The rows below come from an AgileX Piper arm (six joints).
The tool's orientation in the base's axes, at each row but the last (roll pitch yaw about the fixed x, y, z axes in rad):
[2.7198, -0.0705, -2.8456]
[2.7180, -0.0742, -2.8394]
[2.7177, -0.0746, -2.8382]
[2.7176, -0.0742, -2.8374]
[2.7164, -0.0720, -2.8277]
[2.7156, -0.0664, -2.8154]
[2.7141, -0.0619, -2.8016]
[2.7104, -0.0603, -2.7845]
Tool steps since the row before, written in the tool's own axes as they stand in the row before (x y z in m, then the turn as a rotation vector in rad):
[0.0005, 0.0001, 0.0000, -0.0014, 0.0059, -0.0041]
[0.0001, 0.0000, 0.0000, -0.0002, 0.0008, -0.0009]
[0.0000, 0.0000, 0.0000, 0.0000, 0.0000, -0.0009]
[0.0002, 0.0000, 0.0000, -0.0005, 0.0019, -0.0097]
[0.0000, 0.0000, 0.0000, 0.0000, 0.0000, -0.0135]
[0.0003, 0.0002, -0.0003, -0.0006, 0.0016, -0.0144]
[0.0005, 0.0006, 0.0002, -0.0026, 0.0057, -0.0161]
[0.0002, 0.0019, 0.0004, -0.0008, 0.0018, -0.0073]
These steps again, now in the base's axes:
[-0.0005, -0.0001, 0.0001, 0.0007, 0.0041, 0.0060]
[-0.0001, 0.0000, 0.0000, 0.0002, 0.0004, 0.0011]
[0.0000, 0.0000, 0.0000, 0.0002, -0.0003, 0.0008]
[-0.0002, -0.0001, 0.0000, 0.0018, -0.0018, 0.0096]
[0.0000, 0.0000, 0.0000, 0.0026, -0.0050, 0.0123]
[-0.0003, 0.0000, 0.0004, 0.0029, -0.0038, 0.0137]
[-0.0007, 0.0004, 0.0001, 0.0039, -0.0002, 0.0168]
[-0.0008, 0.0017, 0.0004, 0.0017, -0.0009, 0.0073]

